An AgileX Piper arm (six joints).
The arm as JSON. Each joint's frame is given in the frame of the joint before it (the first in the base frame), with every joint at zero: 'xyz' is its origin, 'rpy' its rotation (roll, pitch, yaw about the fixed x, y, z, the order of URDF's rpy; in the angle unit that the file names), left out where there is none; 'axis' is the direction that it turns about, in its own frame. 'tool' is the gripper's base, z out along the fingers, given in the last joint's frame.
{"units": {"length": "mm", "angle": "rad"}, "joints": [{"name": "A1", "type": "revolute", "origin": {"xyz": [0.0, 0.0, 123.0]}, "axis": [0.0, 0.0, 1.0]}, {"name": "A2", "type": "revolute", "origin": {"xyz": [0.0, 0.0, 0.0]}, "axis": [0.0, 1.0, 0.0]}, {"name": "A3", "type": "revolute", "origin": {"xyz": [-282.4, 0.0, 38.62]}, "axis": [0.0, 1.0, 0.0]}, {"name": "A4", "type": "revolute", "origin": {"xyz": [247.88, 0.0, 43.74]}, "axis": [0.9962, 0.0, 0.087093]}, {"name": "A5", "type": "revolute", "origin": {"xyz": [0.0, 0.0, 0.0]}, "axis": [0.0, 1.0, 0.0]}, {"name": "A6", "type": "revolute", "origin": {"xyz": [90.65, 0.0, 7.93]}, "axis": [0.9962, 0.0, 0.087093]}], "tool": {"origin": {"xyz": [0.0, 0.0, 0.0], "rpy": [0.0, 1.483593, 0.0]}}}
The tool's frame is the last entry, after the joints.
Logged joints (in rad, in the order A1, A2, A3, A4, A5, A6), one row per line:
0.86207, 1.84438, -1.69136, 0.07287, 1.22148, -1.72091
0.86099, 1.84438, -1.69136, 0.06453, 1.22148, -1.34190
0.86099, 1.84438, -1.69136, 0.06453, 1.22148, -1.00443
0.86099, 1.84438, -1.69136, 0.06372, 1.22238, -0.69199
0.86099, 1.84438, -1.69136, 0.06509, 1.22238, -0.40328
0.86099, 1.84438, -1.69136, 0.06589, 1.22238, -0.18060
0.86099, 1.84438, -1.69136, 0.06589, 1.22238, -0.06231
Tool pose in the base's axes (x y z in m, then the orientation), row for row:
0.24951, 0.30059, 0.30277, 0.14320, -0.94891, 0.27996, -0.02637
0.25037, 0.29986, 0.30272, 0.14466, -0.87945, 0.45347, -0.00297
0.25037, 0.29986, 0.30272, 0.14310, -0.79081, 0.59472, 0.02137
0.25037, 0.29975, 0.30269, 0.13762, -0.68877, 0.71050, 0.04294
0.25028, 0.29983, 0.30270, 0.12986, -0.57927, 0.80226, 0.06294
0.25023, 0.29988, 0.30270, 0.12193, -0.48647, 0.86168, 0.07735
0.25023, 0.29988, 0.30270, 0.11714, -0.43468, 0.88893, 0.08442
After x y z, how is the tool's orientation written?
As a quaternion, w x y z.
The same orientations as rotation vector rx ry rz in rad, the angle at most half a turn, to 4 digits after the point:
-2.7366, 0.8074, -0.0760
-2.5342, 1.3067, -0.0086
-2.2808, 1.7152, 0.0616
-1.9926, 2.0555, 0.1242
-1.6832, 2.3312, 0.1829
-1.4200, 2.5152, 0.2258
-1.2723, 2.6018, 0.2471

